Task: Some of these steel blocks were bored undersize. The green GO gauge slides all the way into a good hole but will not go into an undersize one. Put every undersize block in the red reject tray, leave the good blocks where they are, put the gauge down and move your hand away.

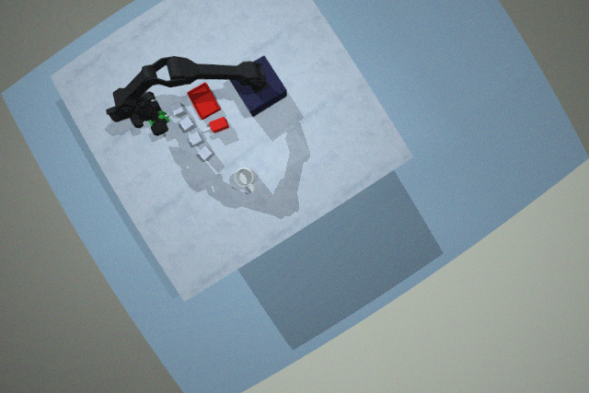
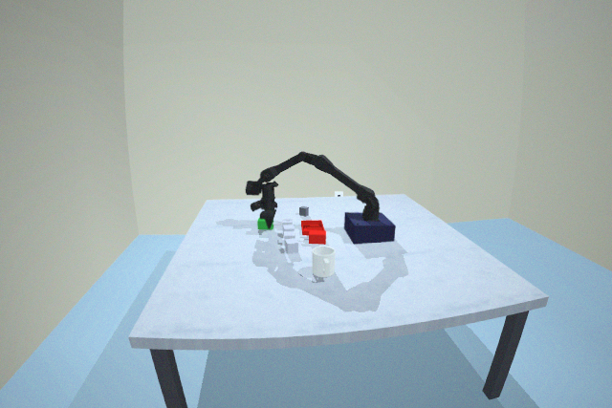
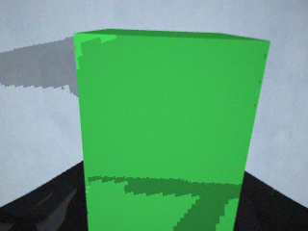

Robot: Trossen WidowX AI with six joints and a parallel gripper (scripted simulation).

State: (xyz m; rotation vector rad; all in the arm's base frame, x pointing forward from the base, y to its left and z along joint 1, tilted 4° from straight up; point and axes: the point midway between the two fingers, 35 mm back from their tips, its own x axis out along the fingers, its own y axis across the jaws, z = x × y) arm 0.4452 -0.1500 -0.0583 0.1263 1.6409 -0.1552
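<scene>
My gripper tip is now 2 cm below the green GO gauge and 1 cm past it. Round my gripper tip: red reject tray (20 cm behind, 4 cm to the left); then red block (17 cm to the left, 17 cm behind, 1 cm above); then grey cube (19 cm behind, 18 cm to the right, 1 cm above).
</scene>
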